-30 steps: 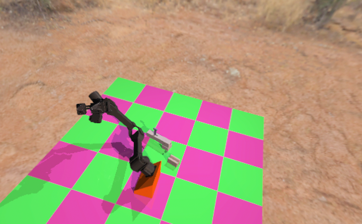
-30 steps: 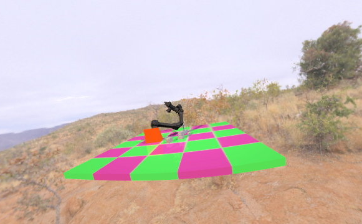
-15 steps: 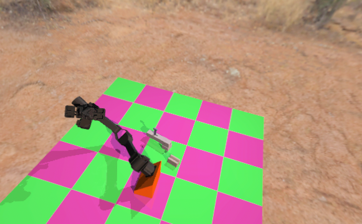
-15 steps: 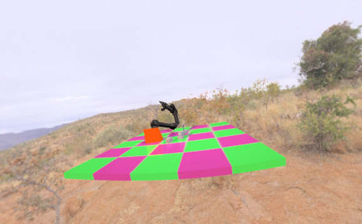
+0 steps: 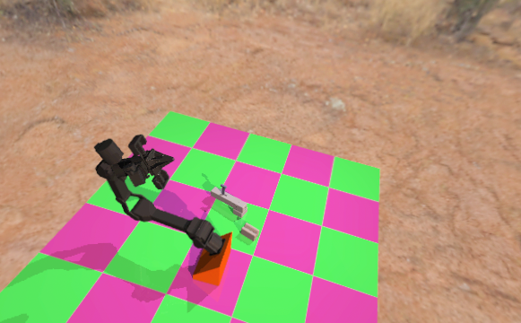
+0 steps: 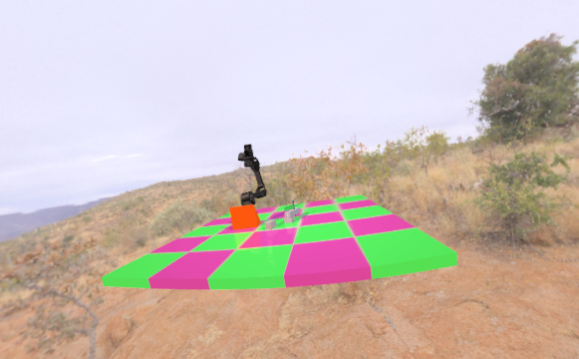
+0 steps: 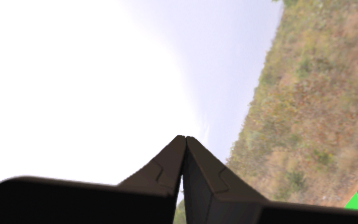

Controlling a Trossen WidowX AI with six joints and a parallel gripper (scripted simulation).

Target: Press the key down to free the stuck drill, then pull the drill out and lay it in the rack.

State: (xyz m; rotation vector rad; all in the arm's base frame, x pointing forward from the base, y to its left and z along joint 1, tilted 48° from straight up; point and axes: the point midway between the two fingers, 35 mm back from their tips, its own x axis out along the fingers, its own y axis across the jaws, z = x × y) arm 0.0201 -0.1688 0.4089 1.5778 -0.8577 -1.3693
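The dark key lies 430 mm below my gripper tip, 290 mm ahead of it and 70 mm to the right of it. Also, from my gripper tip: grey housing block 480 mm below, 280 mm ahead, 110 mm to the right; then grey rack 500 mm below, 250 mm to the right, 160 mm ahead; then pale cylindrical drill 470 mm below, 270 mm ahead, 130 mm to the right.
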